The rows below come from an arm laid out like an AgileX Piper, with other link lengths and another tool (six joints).
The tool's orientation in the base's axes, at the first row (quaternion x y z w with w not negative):
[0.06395, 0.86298, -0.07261, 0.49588]
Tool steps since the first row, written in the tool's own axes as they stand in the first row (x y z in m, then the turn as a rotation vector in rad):
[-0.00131, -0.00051, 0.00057, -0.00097, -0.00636, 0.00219]
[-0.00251, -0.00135, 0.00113, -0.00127, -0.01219, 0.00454]
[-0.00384, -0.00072, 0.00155, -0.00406, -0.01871, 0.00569]
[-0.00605, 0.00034, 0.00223, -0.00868, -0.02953, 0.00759]
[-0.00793, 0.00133, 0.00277, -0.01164, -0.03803, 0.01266]
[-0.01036, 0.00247, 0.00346, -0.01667, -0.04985, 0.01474]
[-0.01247, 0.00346, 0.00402, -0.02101, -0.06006, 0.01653]
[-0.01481, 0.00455, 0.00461, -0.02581, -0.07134, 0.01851]
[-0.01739, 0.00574, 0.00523, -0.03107, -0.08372, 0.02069]
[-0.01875, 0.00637, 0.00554, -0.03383, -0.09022, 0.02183]
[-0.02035, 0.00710, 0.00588, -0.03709, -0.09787, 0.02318]
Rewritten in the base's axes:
[0.00104, -0.00066, 0.00088, 0.00118, -0.00669, 0.00014]
[0.00197, -0.00163, 0.00169, 0.00226, -0.01287, -0.00041]
[0.00310, -0.00115, 0.00260, 0.00343, -0.01959, 0.00184]
[0.00498, -0.00032, 0.00410, 0.00538, -0.03074, 0.00556]
[0.00655, 0.00048, 0.00540, 0.00960, -0.04015, 0.00612]
[0.00856, 0.00137, 0.00709, 0.01172, -0.05234, 0.01017]
[0.01027, 0.00216, 0.00857, 0.01355, -0.06286, 0.01367]
[0.01214, 0.00303, 0.01024, 0.01556, -0.07449, 0.01753]
[0.01417, 0.00398, 0.01209, 0.01778, -0.08725, 0.02177]
[0.01523, 0.00449, 0.01307, 0.01894, -0.09395, 0.02399]
[0.01645, 0.00508, 0.01424, 0.02032, -0.10184, 0.02661]

